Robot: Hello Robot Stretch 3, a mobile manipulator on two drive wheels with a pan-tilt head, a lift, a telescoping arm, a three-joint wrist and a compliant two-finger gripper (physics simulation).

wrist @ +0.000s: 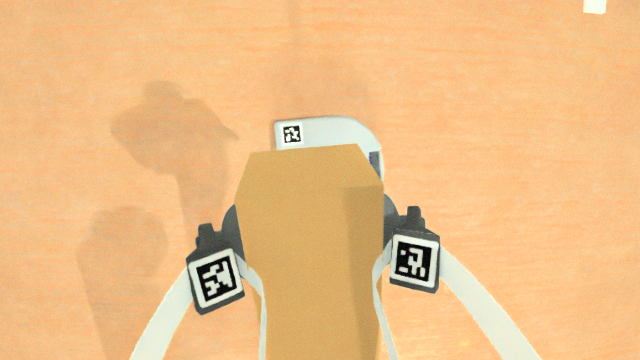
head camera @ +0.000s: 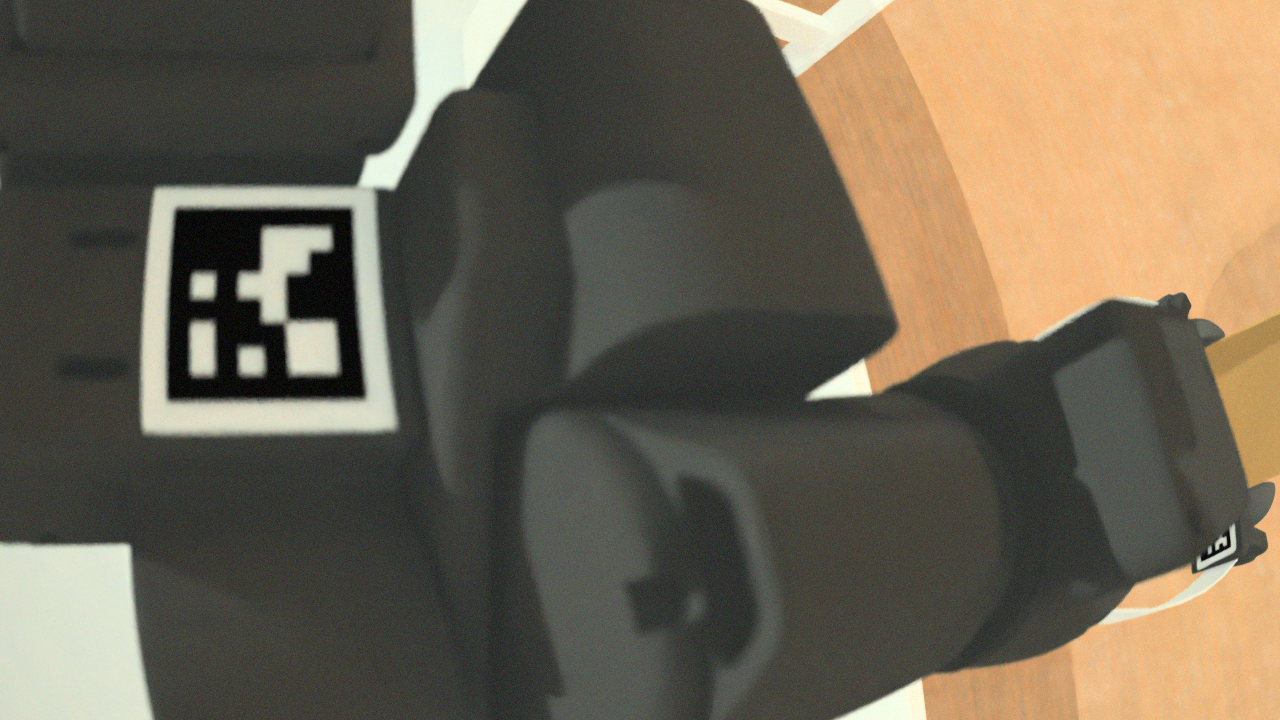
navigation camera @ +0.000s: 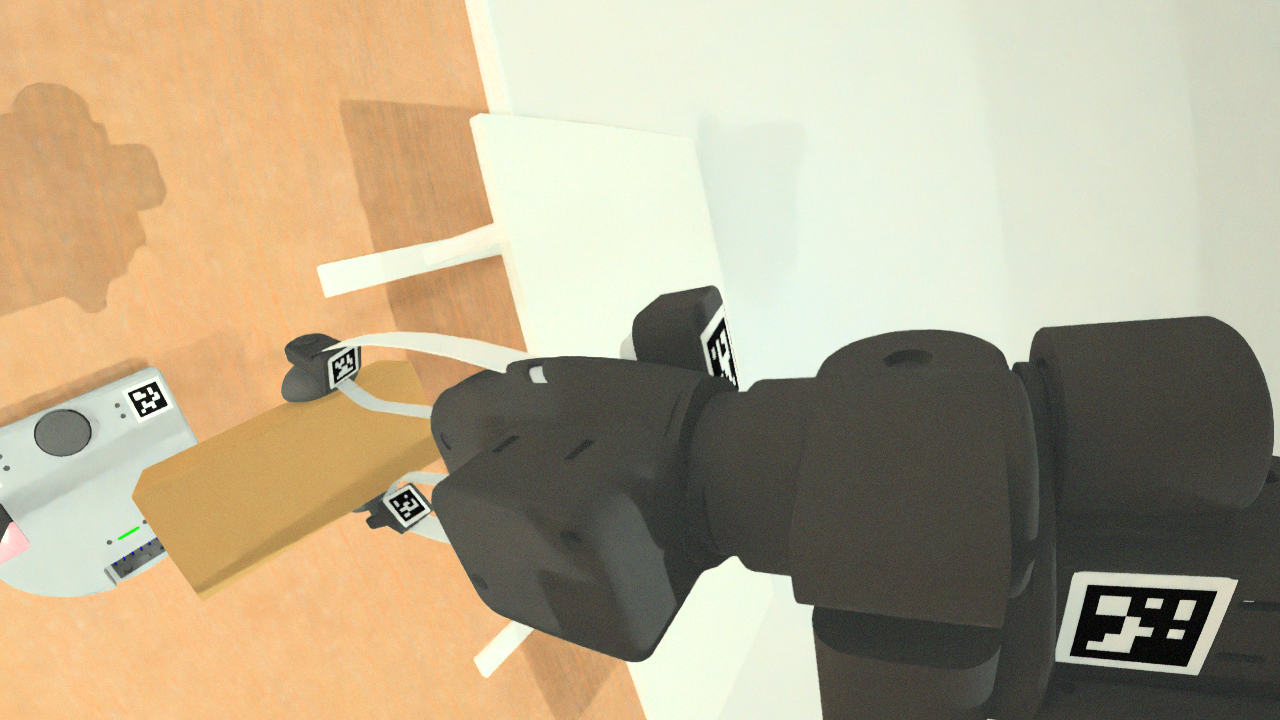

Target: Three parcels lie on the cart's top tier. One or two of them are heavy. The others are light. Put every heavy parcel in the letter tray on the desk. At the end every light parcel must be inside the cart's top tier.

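Where they show: gripper, fingertip midpoint: (navigation camera: 329, 432); robot's base, origin of the base link: (navigation camera: 65, 430).
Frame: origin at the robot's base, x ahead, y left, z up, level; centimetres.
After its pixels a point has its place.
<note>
A long tan parcel (head camera: 1262, 402) {x -2.0, y -9.6, z 101.1 cm} (navigation camera: 268, 474) {x -1.2, y -7.9, z 100.8 cm} (wrist: 310, 280) {x -1.9, y -12.2, z 101.6 cm} is held lengthwise between the two fingertips. My gripper (head camera: 1239, 417) {x -2.1, y -12.8, z 96.2 cm} (navigation camera: 347, 445) {x -2.1, y -12.8, z 96.2 cm} (wrist: 310, 222) {x -2.1, y -12.8, z 96.2 cm} is shut on it, one finger against each long side, and holds it above the wooden floor. The parcel's far end juts out beyond the fingertips. In the head camera view most of the parcel is cut off by the right edge. The desk (navigation camera: 599, 205) {x 5.1, y -80.8, z 72.0 cm} shows its white top in the navigation view, partly behind my wrist. The letter tray, the cart and the other two parcels do not show in these views.
My grey-white base (navigation camera: 80, 483) {x -8.0, y 1.7, z 16.0 cm} (wrist: 330, 132) {x -11.3, y -12.5, z 16.0 cm} is below and beyond the parcel's far end. White desk legs (navigation camera: 411, 259) stick out on the base's side of the desk. My dark arm and wrist fill much of the head camera view. A pale wall (navigation camera: 895, 179) {x -5.1, y -134.2, z 121.2 cm} is behind the desk.
</note>
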